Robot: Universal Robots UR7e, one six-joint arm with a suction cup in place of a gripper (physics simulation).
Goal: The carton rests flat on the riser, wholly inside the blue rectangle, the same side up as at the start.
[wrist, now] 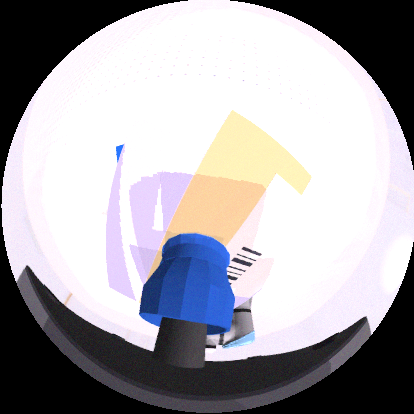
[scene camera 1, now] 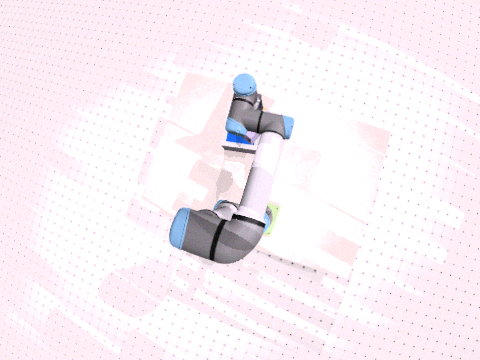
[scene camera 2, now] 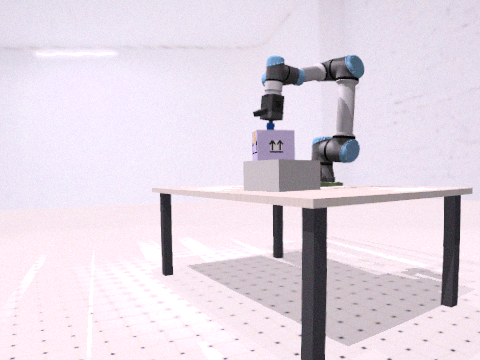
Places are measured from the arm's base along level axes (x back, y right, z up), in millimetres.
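Where they show: hand, its tool point: (wrist: pixel 194 260) (scene camera 2: pixel 270 131).
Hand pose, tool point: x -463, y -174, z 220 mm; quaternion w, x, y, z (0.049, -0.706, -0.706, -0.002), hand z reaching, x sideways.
Note:
Each offset is from my tool point to the top centre of the thing. Level surfaces: height alone.
The lilac carton {dx +13, dy -1, dz -1 mm} (scene camera 2: pixel 273 145) (scene camera 1: pixel 252 136) (wrist: pixel 144 193) stands upright on the grey riser {dx +16, dy -57, dz -128 mm} (scene camera 2: pixel 281 175) (scene camera 1: pixel 238 146), its two arrows pointing up. An orange tape strip and a barcode label show on its top in the wrist view. My suction cup (scene camera 2: pixel 270 126) (wrist: pixel 189 279) sits right on the middle of the carton's top face, pointing straight down. The blue rectangle {dx +16, dy -57, dz -128 mm} (scene camera 1: pixel 236 138) (wrist: pixel 119 151) shows only as a small patch beside the carton. In scene camera 1 the wrist hides the cup and most of the carton.
The riser stands on a white table {dz -248 mm} (scene camera 2: pixel 348 195) (scene camera 1: pixel 341 174) with dark legs. The arm's base sits on a green plate (scene camera 1: pixel 273 218) (scene camera 2: pixel 331 183) behind the riser. The arm's elbow (scene camera 1: pixel 216 236) overhangs the table edge.

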